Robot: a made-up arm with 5 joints.
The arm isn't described. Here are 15 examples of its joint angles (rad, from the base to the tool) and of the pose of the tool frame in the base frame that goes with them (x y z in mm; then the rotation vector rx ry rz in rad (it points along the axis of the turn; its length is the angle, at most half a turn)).
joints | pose
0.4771 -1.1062 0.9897 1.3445 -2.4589 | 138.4 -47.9 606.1 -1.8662 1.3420 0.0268
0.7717 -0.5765 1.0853 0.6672 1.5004 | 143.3 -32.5 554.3 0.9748 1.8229 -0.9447
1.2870 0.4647 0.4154 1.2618 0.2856 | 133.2 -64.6 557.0 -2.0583 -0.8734 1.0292
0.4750 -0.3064 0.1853 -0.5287 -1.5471 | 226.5 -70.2 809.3 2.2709 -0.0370 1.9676
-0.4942 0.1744 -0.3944 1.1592 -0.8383 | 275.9 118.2 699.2 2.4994 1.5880 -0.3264
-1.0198 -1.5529 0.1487 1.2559 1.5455 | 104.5 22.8 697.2 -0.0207 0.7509 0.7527
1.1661 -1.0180 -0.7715 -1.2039 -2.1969 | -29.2 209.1 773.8 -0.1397 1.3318 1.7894
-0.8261 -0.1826 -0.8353 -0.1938 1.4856 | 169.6 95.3 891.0 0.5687 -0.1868 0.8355
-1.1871 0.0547 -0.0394 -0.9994 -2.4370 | 209.2 186.3 807.4 -0.6152 -0.9330 -0.6985
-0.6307 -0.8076 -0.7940 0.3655 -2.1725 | 62.9 -48.4 875.4 -0.7966 -0.8550 -1.5584
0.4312 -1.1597 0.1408 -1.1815 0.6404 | 36.1 64.0 847.1 0.1761 -1.0997 0.7460
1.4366 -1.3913 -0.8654 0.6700 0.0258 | 81.3 204.3 778.8 0.4204 -0.7366 0.1399
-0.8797 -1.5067 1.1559 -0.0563 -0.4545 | 158.3 109.1 717.3 1.6922 1.5129 1.5702
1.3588 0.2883 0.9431 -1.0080 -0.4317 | 140.4 -165.1 581.1 2.3030 -0.6970 -0.2076
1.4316 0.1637 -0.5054 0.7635 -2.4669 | 78.1 -188.3 737.8 -1.4088 1.8191 -1.3923
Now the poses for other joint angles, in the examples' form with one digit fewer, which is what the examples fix.
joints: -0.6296 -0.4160 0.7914 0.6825 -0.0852
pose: 201 116 599 1.452 2.019 -0.328
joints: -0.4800 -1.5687 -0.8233 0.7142 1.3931
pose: -45 -53 751 0.648 -0.707 0.668
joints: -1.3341 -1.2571 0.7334 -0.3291 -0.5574
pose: 109 91 790 -1.333 -1.590 -2.203
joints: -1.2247 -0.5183 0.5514 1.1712 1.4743
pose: 129 98 618 -0.945 1.745 0.329
